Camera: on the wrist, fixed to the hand. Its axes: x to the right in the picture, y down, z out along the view.
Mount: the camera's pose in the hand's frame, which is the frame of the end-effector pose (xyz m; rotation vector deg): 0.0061 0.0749 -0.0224 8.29 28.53 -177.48
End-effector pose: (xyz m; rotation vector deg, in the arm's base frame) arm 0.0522 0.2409 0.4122 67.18 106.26 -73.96
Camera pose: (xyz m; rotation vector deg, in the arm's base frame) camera 0.1172 0.2745 0.3839 78.92 -60.72 33.36
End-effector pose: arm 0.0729 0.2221 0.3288 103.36 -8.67 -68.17
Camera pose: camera 0.1206 0.1914 0.3829 -22.11 -107.62 47.46
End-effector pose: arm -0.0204 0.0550 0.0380 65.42 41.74 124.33
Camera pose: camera -0.0599 0.0035 0.0820 -48.34 63.48 -28.69
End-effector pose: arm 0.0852 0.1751 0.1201 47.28 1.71 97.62
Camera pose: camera 0.0096 0.1655 0.1387 -12.92 60.59 -66.38
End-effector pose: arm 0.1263 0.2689 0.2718 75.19 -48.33 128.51
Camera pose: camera 0.0634 0.2293 0.2467 22.00 65.05 -13.63
